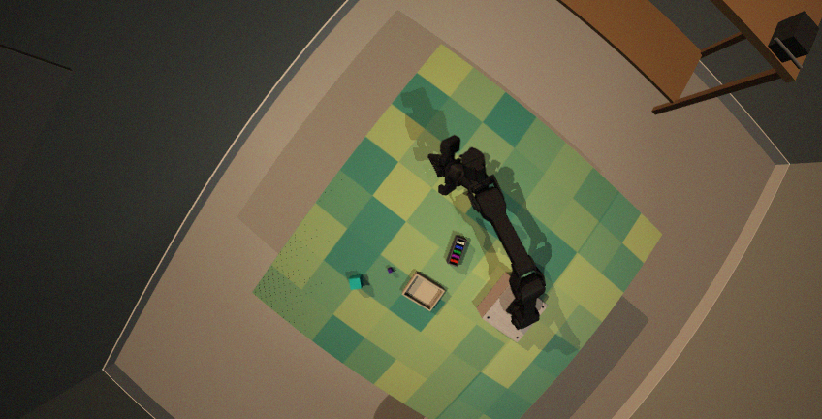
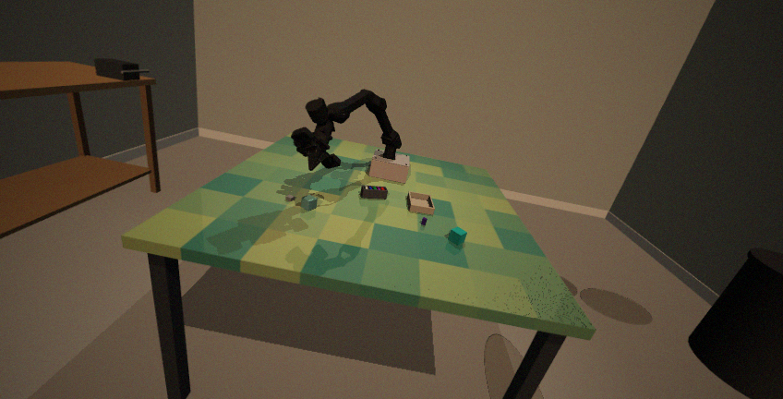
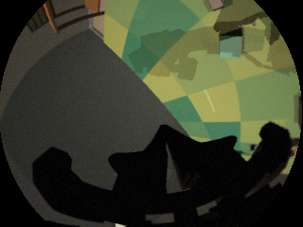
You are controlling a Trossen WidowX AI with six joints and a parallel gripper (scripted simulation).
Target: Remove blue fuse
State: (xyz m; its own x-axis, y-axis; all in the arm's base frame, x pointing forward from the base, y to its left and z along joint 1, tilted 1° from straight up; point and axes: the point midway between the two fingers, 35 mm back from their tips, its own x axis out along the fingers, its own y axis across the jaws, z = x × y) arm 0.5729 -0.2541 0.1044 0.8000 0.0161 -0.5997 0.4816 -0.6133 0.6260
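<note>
Now: gripper tip 290 mm past the blue fuse, 190 mm to the right of it and 170 mm above it. Round my gripper tip: tan tray 410 mm to the left, 290 mm behind, 190 mm below; small purple piece 420 mm to the left, 180 mm below, 130 mm behind; small grey piece 180 mm below, 130 mm behind, 100 mm to the right.
</note>
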